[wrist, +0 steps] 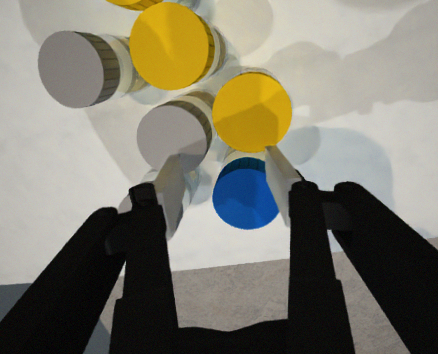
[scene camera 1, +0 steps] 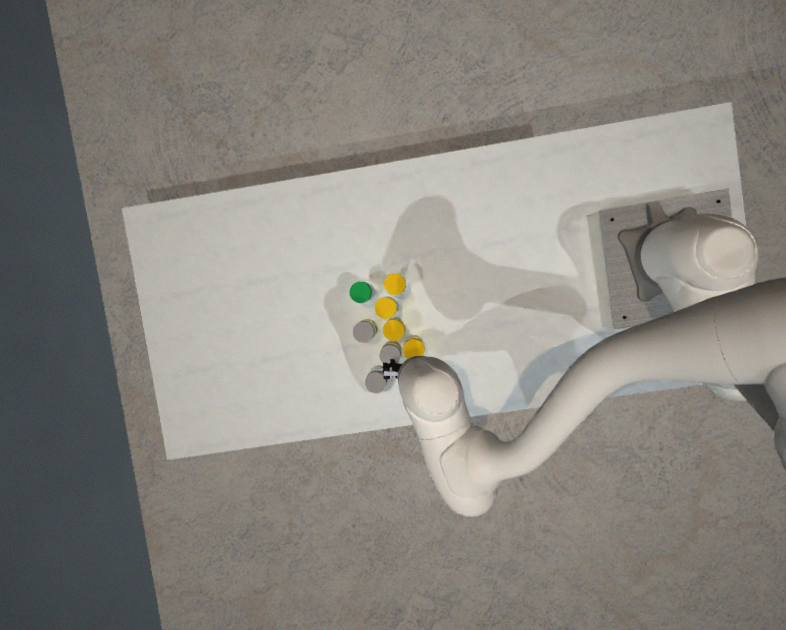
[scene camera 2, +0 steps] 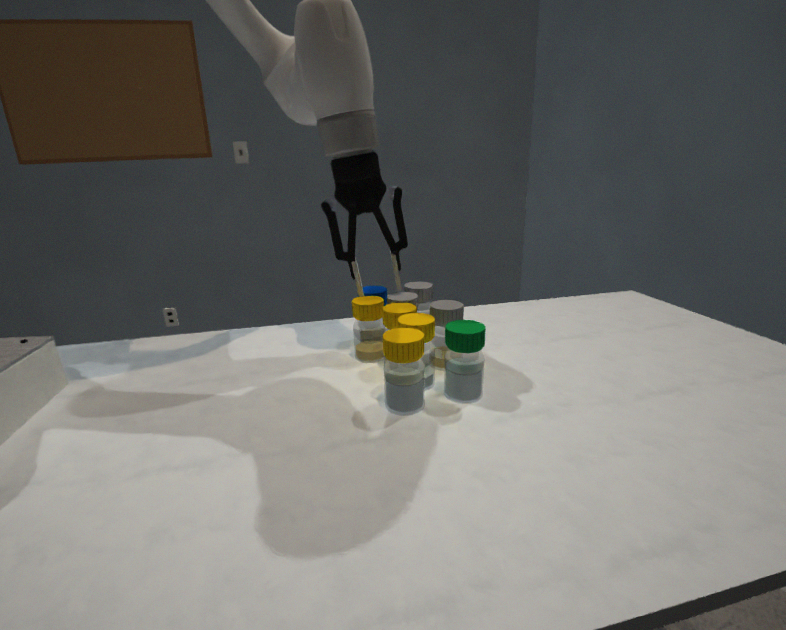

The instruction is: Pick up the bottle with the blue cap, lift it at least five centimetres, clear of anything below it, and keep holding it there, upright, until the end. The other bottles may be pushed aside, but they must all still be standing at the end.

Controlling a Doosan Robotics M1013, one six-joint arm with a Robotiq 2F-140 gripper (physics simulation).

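Places are measured from the arm's base along level axes (x left, y up, z ahead), in metres.
Where they show: gripper, fingertip midpoint: (wrist: 223, 167) (scene camera 2: 380, 292).
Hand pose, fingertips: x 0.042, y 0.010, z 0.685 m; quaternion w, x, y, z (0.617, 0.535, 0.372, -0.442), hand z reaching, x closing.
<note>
After its pixels a point has its place.
The blue-capped bottle (scene camera 2: 375, 292) {x 0.054, y 0.007, z 0.680 m} (wrist: 243, 197) {x 0.072, y 0.007, z 0.683 m} stands upright behind a yellow-capped bottle (scene camera 1: 413, 347) {x 0.010, y 0.007, z 0.651 m} (scene camera 2: 368, 307) {x -0.010, y 0.003, z 0.644 m} (wrist: 251, 112) {x 0.014, y 0.007, z 0.651 m}; the arm hides it in scene camera 1. My gripper (scene camera 1: 391, 370) {x 0.042, y 0.010, z 0.685 m} (scene camera 2: 378, 290) {x 0.042, y 0.010, z 0.685 m} (wrist: 223, 167) {x 0.042, y 0.010, z 0.685 m} is partly open, empty and tilted, with its fingertips around cap height or above. In the wrist view, the right finger overlaps the blue cap's right edge, and the left finger overlaps a grey-capped bottle (scene camera 1: 390, 352) {x 0.003, y 0.007, z 0.709 m} (scene camera 2: 402, 299) {x -0.009, y 0.007, z 0.705 m} (wrist: 170, 132) {x 0.003, y 0.007, z 0.710 m}. Contact cannot be told. Another grey-capped bottle (scene camera 1: 375, 381) {x 0.060, y 0.007, z 0.770 m} (scene camera 2: 418, 288) {x 0.041, y 0.007, z 0.760 m} is largely hidden behind the left finger there.
More upright bottles stand on the white table (scene camera 1: 229, 262) {x -0.367, y -0.098, z 1.054 m} (scene camera 2: 196, 511) {x -0.247, y -0.098, z 0.375 m}: a third grey-capped one (scene camera 1: 362, 331) {x -0.070, y 0.007, z 0.758 m} (scene camera 2: 446, 311) {x -0.091, y 0.005, z 0.743 m} (wrist: 72, 69) {x -0.068, y 0.007, z 0.754 m}, a green-capped one (scene camera 1: 360, 292) {x -0.165, y 0.007, z 0.730 m} (scene camera 2: 465, 335) {x -0.188, y 0.005, z 0.716 m}, and yellow-capped ones (scene camera 1: 393, 330) {x -0.047, y 0.007, z 0.684 m} (scene camera 1: 385, 307) {x -0.108, y 0.007, z 0.683 m} (scene camera 1: 394, 283) {x -0.157, y 0.008, z 0.642 m}. The table edge lies beyond the blue cap.
</note>
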